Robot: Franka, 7 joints.
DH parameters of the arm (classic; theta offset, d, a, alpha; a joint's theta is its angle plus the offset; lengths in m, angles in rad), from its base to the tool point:
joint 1: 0 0.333 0 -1.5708
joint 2: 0 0 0 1.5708
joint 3: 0 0.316 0.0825 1.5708
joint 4: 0 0 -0.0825 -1.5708
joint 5: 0 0.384 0 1.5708
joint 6: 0 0 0.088 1.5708
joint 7: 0 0.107 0 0
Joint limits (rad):
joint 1: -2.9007..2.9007
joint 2: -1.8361..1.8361
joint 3: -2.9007..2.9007
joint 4: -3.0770..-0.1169
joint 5: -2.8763..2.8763
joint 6: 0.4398..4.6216
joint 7: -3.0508..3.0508
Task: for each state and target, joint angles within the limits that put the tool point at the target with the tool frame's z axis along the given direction. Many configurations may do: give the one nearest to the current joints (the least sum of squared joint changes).
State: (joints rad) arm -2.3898 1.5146 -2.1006 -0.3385 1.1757 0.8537 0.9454
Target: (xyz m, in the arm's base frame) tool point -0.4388 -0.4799 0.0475 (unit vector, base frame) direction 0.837 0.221 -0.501
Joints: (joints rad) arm -1.8771 1.7102 -1.3541 -0.8913 1.6705 0.7867 0.9454
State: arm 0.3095 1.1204 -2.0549 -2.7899 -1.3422 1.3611 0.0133
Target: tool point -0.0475 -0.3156 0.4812 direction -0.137 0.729 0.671
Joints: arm 0.0491 1.2485 -1.7068 -2.5250 -1.0348 1.0886 0.0133
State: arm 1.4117 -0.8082 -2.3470 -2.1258 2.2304 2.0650 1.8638
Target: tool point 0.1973 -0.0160 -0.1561 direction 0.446 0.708 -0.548
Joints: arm 2.0793 -1.4116 -2.7922 -2.2923 1.7579 2.5764 1.8638
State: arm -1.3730 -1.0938 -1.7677 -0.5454 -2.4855 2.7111 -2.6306
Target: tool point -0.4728 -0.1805 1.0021 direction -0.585 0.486 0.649
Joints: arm -0.5564 -0.3812 -1.5908 -0.8965 -2.5907 2.0684 -2.6306
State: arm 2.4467 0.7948 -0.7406 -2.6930 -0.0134 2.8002 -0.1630
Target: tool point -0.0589 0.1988 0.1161 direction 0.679 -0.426 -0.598
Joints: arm 2.7724 0.2216 -0.7194 -2.9524 -0.4050 2.2574 -0.1630
